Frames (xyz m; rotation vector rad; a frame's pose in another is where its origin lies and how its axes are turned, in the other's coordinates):
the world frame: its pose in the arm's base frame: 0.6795 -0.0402 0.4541 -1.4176 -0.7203 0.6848
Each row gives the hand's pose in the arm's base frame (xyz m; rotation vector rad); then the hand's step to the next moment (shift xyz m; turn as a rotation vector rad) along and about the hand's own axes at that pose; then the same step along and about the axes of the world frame.
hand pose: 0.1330 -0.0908 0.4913 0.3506 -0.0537 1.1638
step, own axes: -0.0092 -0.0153 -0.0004 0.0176 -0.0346 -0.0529
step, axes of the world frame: -0.0045 0.0056 -0.0163 0.0325 0.0554 -0.0136
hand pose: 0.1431 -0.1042 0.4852 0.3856 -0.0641 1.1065
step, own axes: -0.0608 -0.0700 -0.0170 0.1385 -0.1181 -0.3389
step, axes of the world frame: -0.0401 0.0465 -0.0715 0.2092 0.3225 0.0143
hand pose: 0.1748 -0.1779 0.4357 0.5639 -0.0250 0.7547
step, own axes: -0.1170 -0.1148 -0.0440 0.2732 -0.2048 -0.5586
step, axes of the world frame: -0.1106 0.1125 -0.0625 0.3874 0.5277 0.0066
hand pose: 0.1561 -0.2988 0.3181 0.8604 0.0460 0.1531
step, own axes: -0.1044 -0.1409 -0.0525 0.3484 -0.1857 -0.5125
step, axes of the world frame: -0.1146 0.1400 0.0281 0.4279 0.4815 -0.0595
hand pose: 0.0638 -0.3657 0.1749 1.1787 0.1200 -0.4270
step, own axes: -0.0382 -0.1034 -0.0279 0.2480 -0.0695 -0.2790
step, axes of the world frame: -0.0446 0.0884 0.0559 0.2695 0.2530 -0.0869
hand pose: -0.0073 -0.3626 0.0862 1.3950 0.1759 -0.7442
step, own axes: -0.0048 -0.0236 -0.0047 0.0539 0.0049 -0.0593
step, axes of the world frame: -0.0053 0.0180 0.0158 0.0648 0.0382 -0.0280
